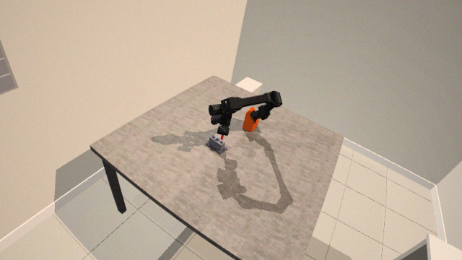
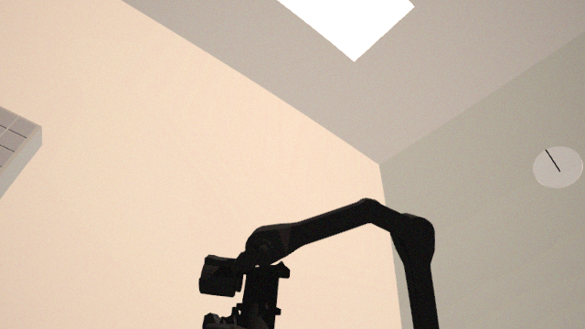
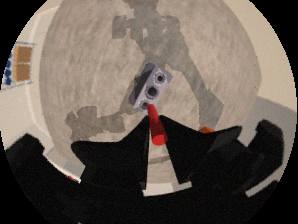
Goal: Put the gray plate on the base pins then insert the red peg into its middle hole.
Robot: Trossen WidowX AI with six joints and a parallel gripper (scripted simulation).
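Right now my gripper tip is 30 mm to the left of the gray plate and 70 mm above it. From my gripper tip the other things lie so: red peg (right at my gripper tip); then pin base (30 mm to the right, 110 mm below).
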